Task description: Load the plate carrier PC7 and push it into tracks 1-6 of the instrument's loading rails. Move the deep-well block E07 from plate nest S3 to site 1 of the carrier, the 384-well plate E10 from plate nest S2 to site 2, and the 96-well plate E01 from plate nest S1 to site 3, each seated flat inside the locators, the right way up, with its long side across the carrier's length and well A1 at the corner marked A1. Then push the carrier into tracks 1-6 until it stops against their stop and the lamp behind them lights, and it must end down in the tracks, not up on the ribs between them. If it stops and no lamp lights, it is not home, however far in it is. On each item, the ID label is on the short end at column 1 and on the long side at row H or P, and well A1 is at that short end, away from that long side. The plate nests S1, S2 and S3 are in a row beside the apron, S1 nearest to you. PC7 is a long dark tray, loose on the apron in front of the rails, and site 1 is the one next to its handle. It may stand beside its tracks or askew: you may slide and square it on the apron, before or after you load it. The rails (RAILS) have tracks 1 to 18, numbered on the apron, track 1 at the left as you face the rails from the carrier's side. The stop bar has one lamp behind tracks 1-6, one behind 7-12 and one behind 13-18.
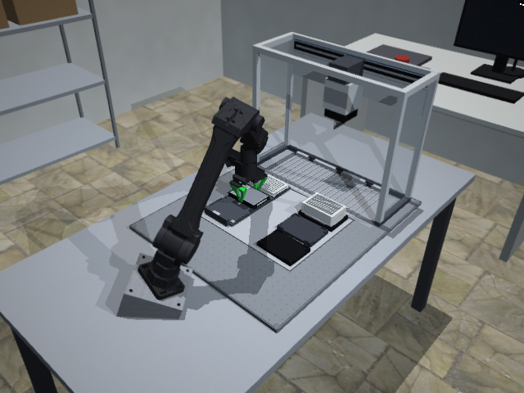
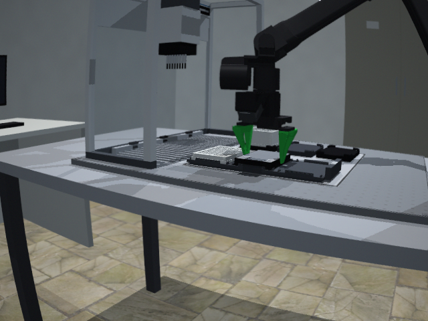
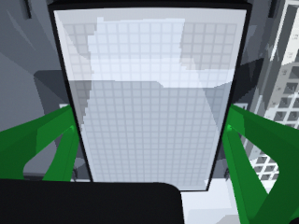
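My gripper is now 10 mm above the dark plate carrier PC7. Round my hand: 96-well plate E01: 100 mm ahead, 10 mm to the left; then plate nest S2: 250 mm to the right, 20 mm below, 20 mm ahead; then plate nest S3: 240 mm to the right, 130 mm ahead, 20 mm below.
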